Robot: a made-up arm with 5 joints.
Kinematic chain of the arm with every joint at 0, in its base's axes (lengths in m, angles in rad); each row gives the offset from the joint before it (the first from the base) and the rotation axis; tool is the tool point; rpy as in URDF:
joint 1: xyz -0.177 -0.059 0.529 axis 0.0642 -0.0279 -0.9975
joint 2: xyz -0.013 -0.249 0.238 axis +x
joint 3: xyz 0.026 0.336 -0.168 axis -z
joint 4: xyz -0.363 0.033 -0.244 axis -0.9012 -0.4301 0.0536
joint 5: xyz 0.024 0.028 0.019 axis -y
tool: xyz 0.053 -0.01 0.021 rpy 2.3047 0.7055 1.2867
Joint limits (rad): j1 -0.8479..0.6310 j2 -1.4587..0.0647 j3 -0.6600..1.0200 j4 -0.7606..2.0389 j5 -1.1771..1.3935
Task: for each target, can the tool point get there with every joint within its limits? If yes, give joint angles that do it. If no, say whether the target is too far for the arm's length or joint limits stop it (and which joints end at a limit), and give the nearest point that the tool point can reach.
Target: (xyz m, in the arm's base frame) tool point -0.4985 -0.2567 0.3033
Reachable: yes | joints 0.1201 -0.6926 -0.2747 0.0333 0.5616
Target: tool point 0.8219 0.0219 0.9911
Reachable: no: joint limits stop it (at a limit: joint 1, joint 2, joint 3) | nearest point 0.0330 0.3498 0.4592 | short by 1.006 m
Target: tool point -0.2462 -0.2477 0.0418
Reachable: yes | joints -0.6072 -0.8665 0.8121 0.8158 0.8415
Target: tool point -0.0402 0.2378 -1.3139
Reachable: no: too far | nearest point -0.2779 -0.0249 -0.0559 | short by 1.307 m
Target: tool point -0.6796 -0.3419 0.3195
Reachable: yes | joints 0.3770 -1.0123 -0.5042 1.3900 1.0799
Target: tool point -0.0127 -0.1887 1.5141
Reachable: no: joint limits stop it (at a limit: joint 1, joint 2, joint 3, joint 4, joint 5) | nearest point 0.0957 -0.6245 0.6255 | short by 0.996 m
